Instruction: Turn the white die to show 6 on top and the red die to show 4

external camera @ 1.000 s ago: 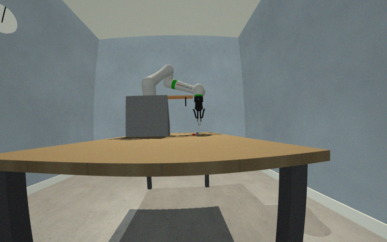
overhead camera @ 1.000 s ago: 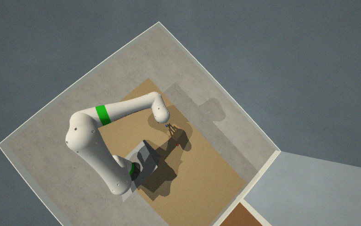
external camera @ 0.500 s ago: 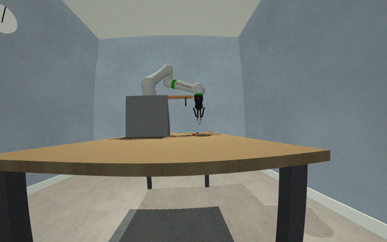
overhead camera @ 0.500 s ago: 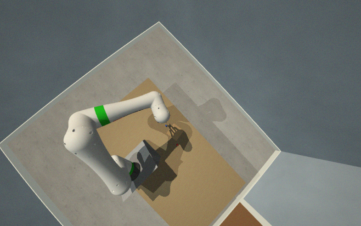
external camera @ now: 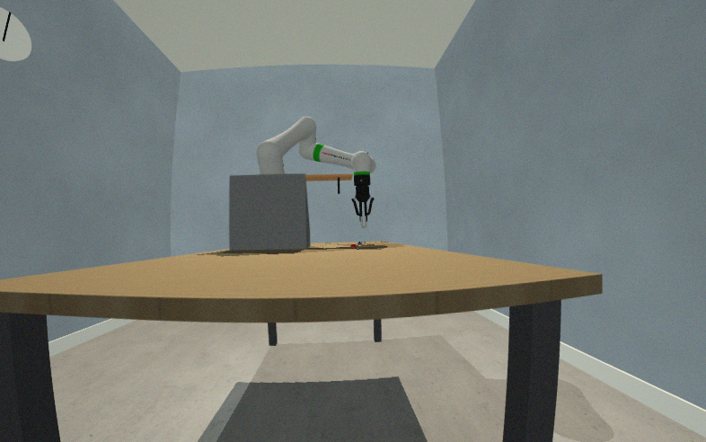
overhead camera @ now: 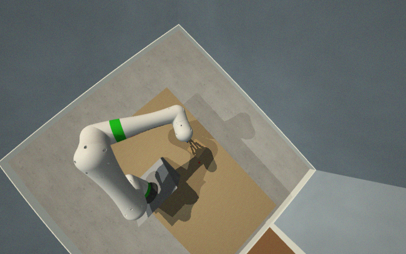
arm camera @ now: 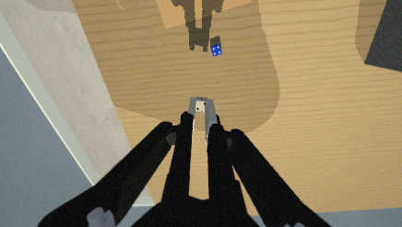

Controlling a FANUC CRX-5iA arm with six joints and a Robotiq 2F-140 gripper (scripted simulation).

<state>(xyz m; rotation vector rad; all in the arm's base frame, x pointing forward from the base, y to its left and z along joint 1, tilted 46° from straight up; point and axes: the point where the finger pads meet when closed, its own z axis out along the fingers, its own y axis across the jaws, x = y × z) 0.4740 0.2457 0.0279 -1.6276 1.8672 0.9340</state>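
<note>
The white die is 3 cm below my hand. The rest, counted from my hand: blue die: 3 cm behind, 6 cm to the right, 12 cm below; red die: 7 cm behind, 30 cm to the right, 12 cm below; tan mat: 18 cm to the right, 13 cm below.
</note>
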